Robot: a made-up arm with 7 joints. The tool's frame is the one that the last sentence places. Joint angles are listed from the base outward.
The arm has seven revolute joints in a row. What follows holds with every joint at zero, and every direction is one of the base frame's.
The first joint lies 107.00 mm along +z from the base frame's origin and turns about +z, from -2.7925 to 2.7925 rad.
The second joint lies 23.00 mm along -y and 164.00 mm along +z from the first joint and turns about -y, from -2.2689 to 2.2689 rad.
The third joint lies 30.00 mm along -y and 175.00 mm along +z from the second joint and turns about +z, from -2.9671 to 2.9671 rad.
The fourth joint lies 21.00 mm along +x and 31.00 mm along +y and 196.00 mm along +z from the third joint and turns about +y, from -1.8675 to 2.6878 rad.
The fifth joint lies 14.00 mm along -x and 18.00 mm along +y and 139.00 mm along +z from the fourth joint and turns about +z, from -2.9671 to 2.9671 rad.
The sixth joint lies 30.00 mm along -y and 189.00 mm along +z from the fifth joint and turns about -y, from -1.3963 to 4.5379 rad.
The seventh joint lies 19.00 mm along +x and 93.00 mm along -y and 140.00 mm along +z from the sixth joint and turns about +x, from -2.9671 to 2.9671 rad.
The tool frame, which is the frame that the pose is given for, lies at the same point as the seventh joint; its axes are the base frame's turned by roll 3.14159, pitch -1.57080 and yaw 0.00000 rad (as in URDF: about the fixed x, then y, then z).
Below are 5 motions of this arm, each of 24 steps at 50 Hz.
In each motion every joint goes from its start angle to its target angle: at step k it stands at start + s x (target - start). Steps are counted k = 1, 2, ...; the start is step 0. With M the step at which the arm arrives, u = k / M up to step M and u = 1 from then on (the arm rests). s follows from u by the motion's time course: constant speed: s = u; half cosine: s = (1 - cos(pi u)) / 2; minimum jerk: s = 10 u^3 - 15 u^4 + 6 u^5.
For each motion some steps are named. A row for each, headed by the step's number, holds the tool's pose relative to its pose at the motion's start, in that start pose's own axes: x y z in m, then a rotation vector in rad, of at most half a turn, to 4 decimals.
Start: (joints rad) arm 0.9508 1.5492 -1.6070 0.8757 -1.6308 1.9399 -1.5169
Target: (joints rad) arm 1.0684 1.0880 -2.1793 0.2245 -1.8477 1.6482 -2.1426
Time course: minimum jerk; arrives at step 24
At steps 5, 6, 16, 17, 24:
5: 0.0025 0.0147 0.0068 0.0287 -0.0128 -0.1097
6: 0.0042 0.0240 0.0107 0.0454 -0.0210 -0.1763
16: 0.0624 0.2251 0.0477 0.2973 -0.2755 -1.3372
17: 0.0706 0.2446 0.0474 0.3179 -0.3103 -1.4299
24: 0.0952 0.2972 0.0435 0.3753 -0.4158 -1.6670

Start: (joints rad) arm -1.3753 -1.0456 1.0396 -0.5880 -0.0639 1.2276 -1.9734
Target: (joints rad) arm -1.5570 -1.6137 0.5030 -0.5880 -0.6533 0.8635 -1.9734
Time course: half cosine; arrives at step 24
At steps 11, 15, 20, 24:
11: -0.0198 -0.0341 0.0138 0.3453 -0.1617 -0.5413
15: -0.0321 -0.0794 0.0228 0.5737 -0.2677 -0.8373
20: -0.0503 -0.1386 0.0262 0.7979 -0.3708 -1.1022
24: -0.0569 -0.1575 0.0256 0.8607 -0.3994 -1.1736

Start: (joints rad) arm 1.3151 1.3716 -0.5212 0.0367 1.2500 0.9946 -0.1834
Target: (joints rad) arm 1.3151 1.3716 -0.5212 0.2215 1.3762 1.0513 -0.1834
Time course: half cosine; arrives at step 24
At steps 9, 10, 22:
9: -0.0174 0.0239 0.0002 -0.0247 -0.0040 0.0621
10: -0.0210 0.0286 0.0000 -0.0299 -0.0046 0.0746
22: -0.0584 0.0732 -0.0050 -0.0857 -0.0067 0.1971

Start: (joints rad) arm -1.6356 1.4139 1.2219 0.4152 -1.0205 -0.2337 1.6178
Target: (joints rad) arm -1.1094 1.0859 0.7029 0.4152 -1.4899 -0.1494 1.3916
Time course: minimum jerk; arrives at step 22
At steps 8, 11, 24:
8: 0.1272 0.0282 0.0544 -0.0783 0.1281 0.1282
11: 0.2307 0.0686 0.1148 -0.1871 0.2377 0.2189
24: 0.3831 0.1733 0.2627 -0.4881 0.4102 0.2962

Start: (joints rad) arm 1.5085 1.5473 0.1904 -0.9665 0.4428 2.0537 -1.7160
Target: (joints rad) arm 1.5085 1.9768 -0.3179 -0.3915 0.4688 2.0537 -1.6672
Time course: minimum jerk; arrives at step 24
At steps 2, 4, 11, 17, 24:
2: 0.0010 -0.0004 0.0009 0.0014 0.0023 0.0002
4: 0.0067 -0.0028 0.0060 0.0097 0.0159 0.0011
11: 0.0784 -0.0229 0.0651 0.1047 0.1836 -0.0266
17: 0.1456 -0.0242 0.1197 0.1808 0.3388 -0.1356
24: 0.1651 -0.0194 0.1377 0.1994 0.3824 -0.1922

